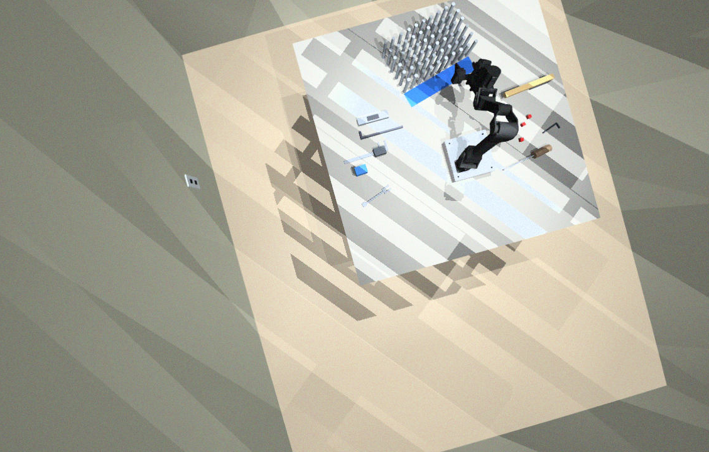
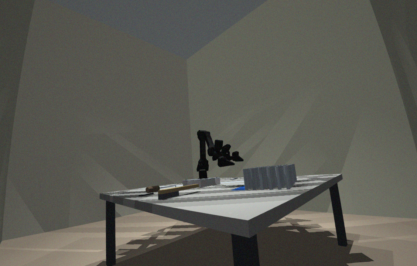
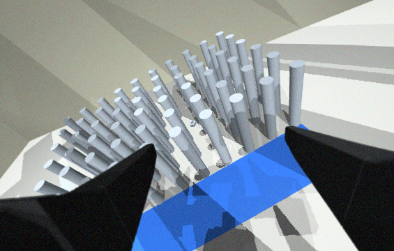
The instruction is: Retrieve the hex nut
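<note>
My gripper tip is 490 mm past the wooden-handled pick, 240 mm to the left of it and 140 mm above it. The rest, counted from my gripper tip: grey bar (90 mm behind, 450 mm to the left, 140 mm below); then blue taped strip (10 mm ahead, 60 mm to the left, 150 mm below); then blue block (330 mm behind, 570 mm to the left, 130 mm below).
</note>
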